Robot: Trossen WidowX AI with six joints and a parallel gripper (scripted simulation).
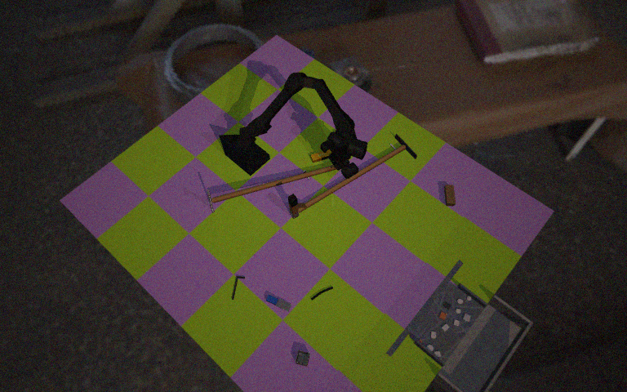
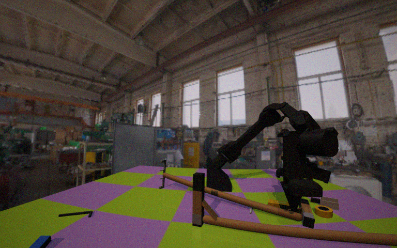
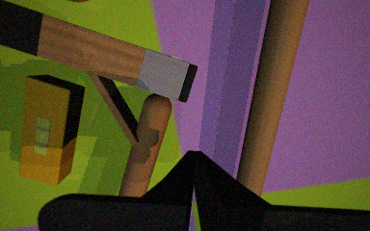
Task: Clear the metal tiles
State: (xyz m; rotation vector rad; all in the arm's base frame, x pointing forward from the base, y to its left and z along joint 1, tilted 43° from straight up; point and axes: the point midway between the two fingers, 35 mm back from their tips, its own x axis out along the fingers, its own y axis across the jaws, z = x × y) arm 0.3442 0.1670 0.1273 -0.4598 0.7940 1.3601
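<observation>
The long scraper lies 60 mm ahead of my gripper tip, 20 mm above it and 10 mm to the left of it. Round my gripper tip: grey box (190 mm to the left, 130 mm behind, 40 mm below); curved black strip (430 mm to the right, 290 mm ahead, 40 mm below); yellow tape roll (140 mm to the left, 60 mm behind, 40 mm below).
</observation>
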